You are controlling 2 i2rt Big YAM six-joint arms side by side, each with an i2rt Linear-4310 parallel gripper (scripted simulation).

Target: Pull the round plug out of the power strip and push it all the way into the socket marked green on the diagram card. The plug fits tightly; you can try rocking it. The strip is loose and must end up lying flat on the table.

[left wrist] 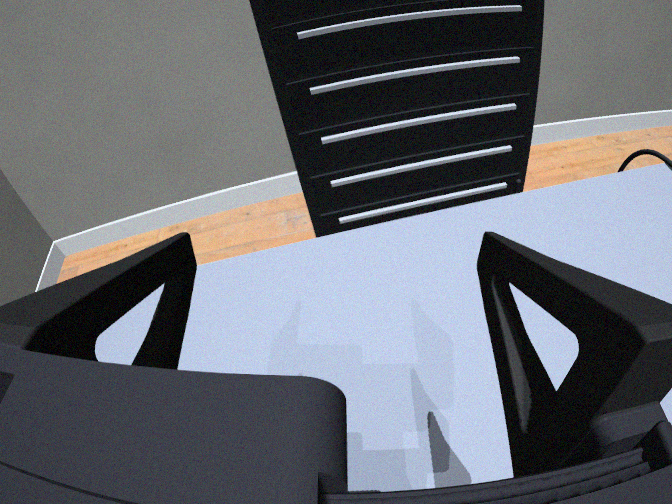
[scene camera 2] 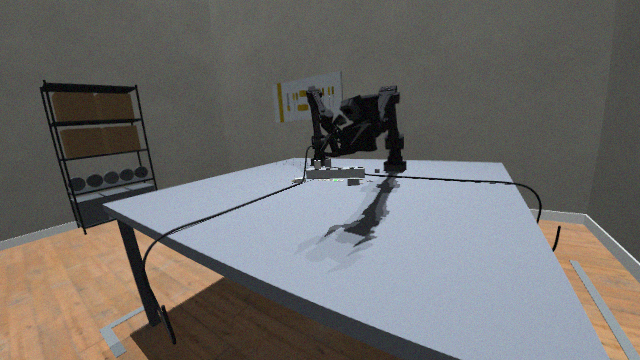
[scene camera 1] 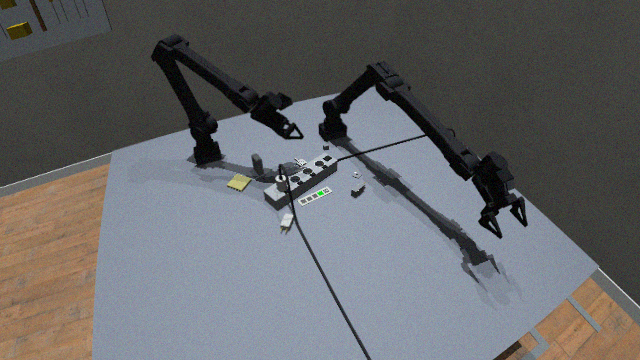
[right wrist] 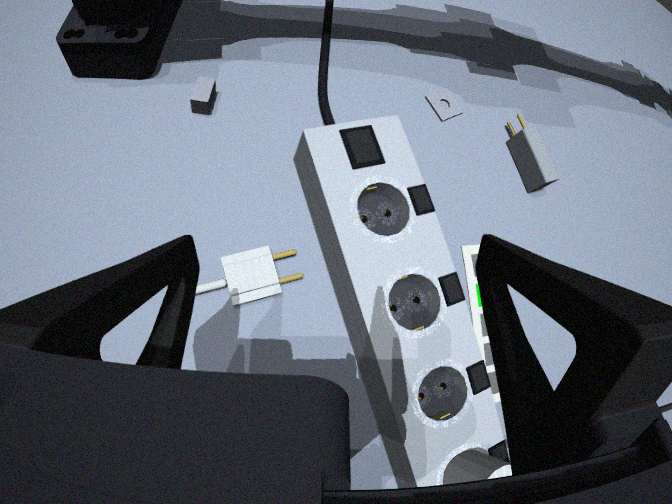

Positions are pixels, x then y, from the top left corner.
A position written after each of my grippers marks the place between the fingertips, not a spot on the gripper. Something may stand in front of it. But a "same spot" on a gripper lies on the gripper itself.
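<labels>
My left gripper: visible in scene camera 2 (pixel 334 150), scene camera 1 and the left wrist view. Left gripper out of frame in the right wrist view. Left gripper (left wrist: pixel 80 424) and (scene camera 1: pixel 512 198): same spot.
</labels>
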